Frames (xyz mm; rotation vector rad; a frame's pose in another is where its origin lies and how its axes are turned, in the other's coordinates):
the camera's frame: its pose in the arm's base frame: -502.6 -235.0 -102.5 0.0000 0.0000 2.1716
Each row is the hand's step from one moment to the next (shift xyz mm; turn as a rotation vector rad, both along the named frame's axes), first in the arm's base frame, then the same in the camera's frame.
Working: the arm's base frame: its pose in the camera's frame: -90.3 -547.4 102.5 0.0000 0.0000 -2.1716

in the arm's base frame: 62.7 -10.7 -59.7 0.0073 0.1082 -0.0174
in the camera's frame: -44.3 -45.7 -59.7 0.0851 -0.0672 -0.0174
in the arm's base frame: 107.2 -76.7 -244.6 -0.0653 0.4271 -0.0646
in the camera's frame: -123.9 -45.1 -244.6 0.3892 -0.1876 -0.0646
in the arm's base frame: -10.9 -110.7 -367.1 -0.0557 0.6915 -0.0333
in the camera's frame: -85.2 71.6 -367.1 0.6019 -0.3450 -0.0333
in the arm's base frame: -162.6 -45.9 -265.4 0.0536 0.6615 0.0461
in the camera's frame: 54.1 160.1 -265.4 0.5154 -0.4182 0.0461
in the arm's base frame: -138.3 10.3 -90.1 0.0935 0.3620 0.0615
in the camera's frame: 86.7 108.3 -90.1 0.2458 -0.2818 0.0615
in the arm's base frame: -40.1 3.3 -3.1 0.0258 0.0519 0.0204
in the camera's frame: 25.4 31.2 -3.1 0.0282 -0.0506 0.0204
